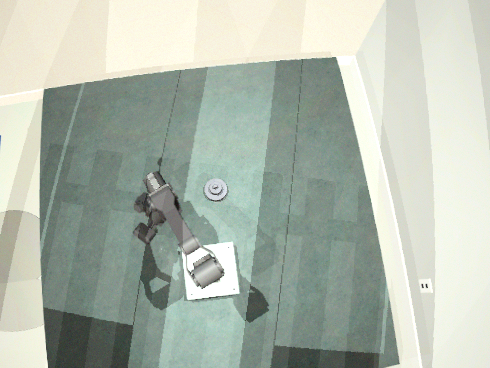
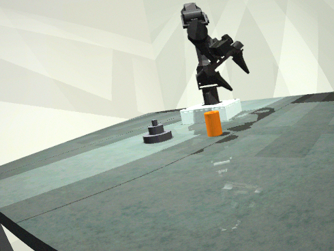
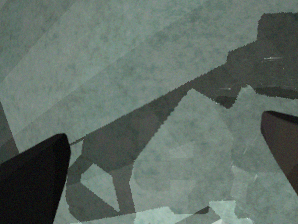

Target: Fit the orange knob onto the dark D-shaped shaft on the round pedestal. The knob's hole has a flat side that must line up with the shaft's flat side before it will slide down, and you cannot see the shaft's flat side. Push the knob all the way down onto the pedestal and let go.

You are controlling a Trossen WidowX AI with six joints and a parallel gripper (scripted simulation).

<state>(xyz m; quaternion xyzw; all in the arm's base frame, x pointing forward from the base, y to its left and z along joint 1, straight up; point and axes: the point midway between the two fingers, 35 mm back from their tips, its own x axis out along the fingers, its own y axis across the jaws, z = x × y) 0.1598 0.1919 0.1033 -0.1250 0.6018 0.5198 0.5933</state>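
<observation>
Right now the orange knob is 13 cm ahead of my gripper tip, 5 cm to the right of it and 10 cm below it. Round my gripper tip: dark pedestal: 16 cm ahead, 22 cm to the right, 10 cm below.
</observation>
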